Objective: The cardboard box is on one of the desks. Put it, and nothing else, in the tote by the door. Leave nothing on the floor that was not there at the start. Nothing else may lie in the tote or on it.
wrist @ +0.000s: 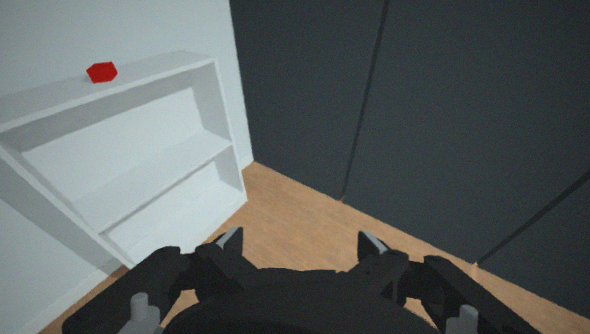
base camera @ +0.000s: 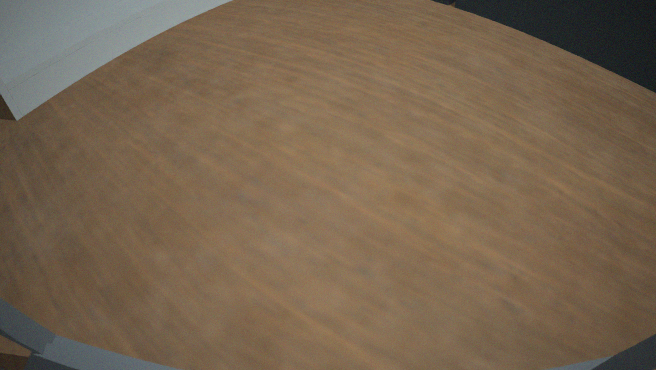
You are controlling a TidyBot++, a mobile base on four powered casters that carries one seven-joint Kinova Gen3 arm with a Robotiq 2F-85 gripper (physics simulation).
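Frame: origin at the arm's base, x ahead, y left, z up, level; metres.
Seen in the pictures: gripper, fingertip midpoint: (wrist: 300, 242).
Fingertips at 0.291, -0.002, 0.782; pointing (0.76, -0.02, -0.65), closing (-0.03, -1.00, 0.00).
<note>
Offsets run from my fingertips to a thing's top centre, as dx, dy, dz. "spot": to the spot under its first point.
My gripper (wrist: 300, 242) is open and empty in the wrist view, its two fingers wide apart above the wooden floor. The cardboard box, the desks and the tote do not show in the base camera view or the wrist view.
A white shelf unit (wrist: 225, 105) stands against the pale wall at the left of the wrist view, with a red object {+0.720, +0.729, -0.073} (wrist: 102, 72) on its top. Its lower part {spot: +0.583, +0.659, -1.125} (base camera: 100, 47) shows at the upper left of the base view. Dark panels (wrist: 450, 100) (base camera: 575, 30) stand at the right.
</note>
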